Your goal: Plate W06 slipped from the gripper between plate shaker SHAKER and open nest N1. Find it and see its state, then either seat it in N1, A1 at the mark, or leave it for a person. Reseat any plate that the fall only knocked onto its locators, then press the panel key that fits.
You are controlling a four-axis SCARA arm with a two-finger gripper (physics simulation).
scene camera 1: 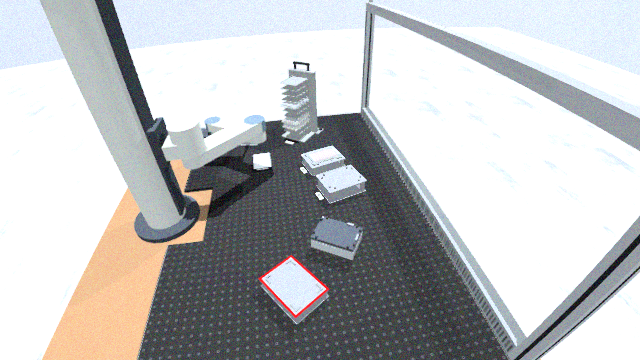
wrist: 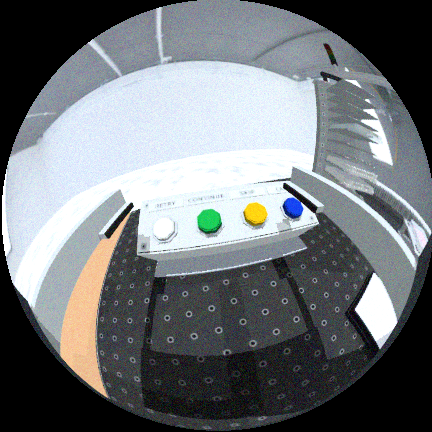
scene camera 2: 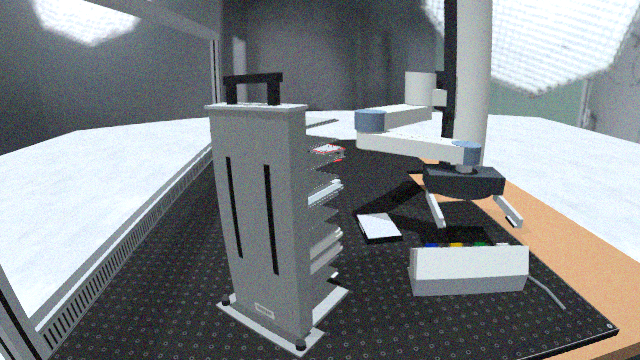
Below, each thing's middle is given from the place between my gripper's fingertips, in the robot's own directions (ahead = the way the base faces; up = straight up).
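Labels:
White plate (scene camera 2: 377,228): 150 mm ahead of my hand, 210 mm to the right, 100 mm below. Grey station (scene camera 1: 342,239): 390 mm ahead of my hand, 730 mm to the right, 80 mm below.

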